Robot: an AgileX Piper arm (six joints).
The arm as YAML. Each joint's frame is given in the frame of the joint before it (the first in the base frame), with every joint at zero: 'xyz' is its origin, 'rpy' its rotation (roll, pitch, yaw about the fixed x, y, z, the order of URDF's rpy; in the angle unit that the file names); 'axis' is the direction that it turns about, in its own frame. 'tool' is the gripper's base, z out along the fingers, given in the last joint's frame.
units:
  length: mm
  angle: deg
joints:
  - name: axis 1
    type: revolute
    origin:
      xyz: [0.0, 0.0, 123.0]
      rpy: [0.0, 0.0, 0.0]
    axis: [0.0, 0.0, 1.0]
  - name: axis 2
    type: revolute
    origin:
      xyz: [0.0, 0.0, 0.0]
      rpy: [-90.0, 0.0, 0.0]
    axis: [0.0, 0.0, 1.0]
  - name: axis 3
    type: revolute
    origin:
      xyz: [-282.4, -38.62, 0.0]
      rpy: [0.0, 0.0, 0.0]
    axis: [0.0, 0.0, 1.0]
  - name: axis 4
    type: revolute
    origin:
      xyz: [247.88, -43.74, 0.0]
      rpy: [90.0, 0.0, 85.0]
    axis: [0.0, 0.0, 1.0]
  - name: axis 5
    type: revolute
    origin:
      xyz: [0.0, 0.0, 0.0]
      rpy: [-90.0, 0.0, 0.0]
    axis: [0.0, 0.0, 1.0]
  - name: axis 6
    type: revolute
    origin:
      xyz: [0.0, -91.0, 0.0]
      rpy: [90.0, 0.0, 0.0]
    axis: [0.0, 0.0, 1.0]
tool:
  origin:
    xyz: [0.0, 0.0, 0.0]
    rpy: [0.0, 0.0, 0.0]
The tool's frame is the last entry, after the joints.
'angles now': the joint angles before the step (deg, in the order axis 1, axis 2, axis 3, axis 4, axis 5, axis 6). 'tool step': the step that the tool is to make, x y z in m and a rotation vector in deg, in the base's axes. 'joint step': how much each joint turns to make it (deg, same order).
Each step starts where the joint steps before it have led.
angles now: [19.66 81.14 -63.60 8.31 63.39 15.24]
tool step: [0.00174 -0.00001 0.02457 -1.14 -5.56 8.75]
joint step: [0.01 -1.20 -4.11 -0.55 1.57 -8.85]
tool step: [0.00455 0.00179 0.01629 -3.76 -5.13 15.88]
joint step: [-0.01 0.51 -4.02 0.01 2.00 -16.62]
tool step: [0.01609 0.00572 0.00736 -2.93 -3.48 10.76]
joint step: [0.00 3.23 -4.79 -0.07 0.69 -11.43]
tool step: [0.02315 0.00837 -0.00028 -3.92 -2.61 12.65]
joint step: [0.00 5.15 -5.56 0.01 0.96 -13.44]
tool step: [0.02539 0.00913 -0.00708 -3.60 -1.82 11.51]
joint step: [0.00 5.80 -5.39 -0.01 0.63 -12.20]
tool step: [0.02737 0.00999 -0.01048 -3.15 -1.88 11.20]
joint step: [0.00 6.31 -5.93 0.10 0.41 -11.84]
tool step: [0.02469 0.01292 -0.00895 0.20 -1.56 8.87]
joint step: [0.00 5.94 -6.24 2.60 0.17 -9.52]
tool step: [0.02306 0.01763 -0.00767 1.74 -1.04 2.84]
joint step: [0.80 6.02 -7.18 2.00 0.00 -2.26]
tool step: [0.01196 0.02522 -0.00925 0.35 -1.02 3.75]
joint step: [2.41 4.88 -5.68 0.44 0.01 -1.46]
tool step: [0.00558 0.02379 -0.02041 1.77 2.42 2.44]
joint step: [1.95 4.40 -2.77 2.79 0.00 -0.60]
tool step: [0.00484 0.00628 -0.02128 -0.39 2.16 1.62]
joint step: [0.27 2.80 -0.22 1.02 -0.05 -1.54]
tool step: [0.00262 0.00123 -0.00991 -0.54 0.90 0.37]
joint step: [0.00 1.27 -0.11 0.00 -0.01 -0.40]
